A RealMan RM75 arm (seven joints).
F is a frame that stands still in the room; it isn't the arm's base.
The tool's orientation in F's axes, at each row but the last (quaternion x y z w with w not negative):
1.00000 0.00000 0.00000 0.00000
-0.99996 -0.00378 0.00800 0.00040
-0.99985 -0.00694 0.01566 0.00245
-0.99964 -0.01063 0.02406 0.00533
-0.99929 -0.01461 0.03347 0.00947
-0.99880 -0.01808 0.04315 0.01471
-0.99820 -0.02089 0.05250 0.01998
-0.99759 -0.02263 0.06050 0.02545
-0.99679 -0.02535 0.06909 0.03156
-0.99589 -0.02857 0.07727 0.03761
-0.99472 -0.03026 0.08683 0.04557
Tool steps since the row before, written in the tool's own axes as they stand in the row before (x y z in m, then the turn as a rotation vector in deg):
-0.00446 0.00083 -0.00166 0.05 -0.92 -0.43
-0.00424 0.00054 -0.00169 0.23 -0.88 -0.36
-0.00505 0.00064 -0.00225 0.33 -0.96 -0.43
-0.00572 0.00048 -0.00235 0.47 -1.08 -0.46
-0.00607 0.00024 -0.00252 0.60 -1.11 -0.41
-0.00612 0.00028 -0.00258 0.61 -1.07 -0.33
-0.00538 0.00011 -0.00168 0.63 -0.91 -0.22
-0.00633 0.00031 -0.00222 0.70 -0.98 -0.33
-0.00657 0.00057 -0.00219 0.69 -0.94 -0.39
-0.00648 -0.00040 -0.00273 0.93 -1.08 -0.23
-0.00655 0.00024 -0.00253 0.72 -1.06 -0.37
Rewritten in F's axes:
-0.00446 -0.00083 0.00166 0.05 0.92 0.43
-0.00421 -0.00057 0.00176 0.23 0.88 0.36
-0.00497 -0.00072 0.00240 0.33 0.96 0.42
-0.00559 -0.00063 0.00262 0.47 1.09 0.45
-0.00588 -0.00047 0.00291 0.59 1.12 0.39
-0.00586 -0.00058 0.00308 0.60 1.08 0.31
-0.00516 -0.00041 0.00222 0.61 0.93 0.19
-0.00599 -0.00072 0.00294 0.69 1.00 0.30
-0.00617 -0.00106 0.00302 0.69 0.95 0.35
-0.00599 -0.00020 0.00370 0.90 1.12 0.17
-0.00598 -0.00090 0.00357 0.72 1.07 0.34

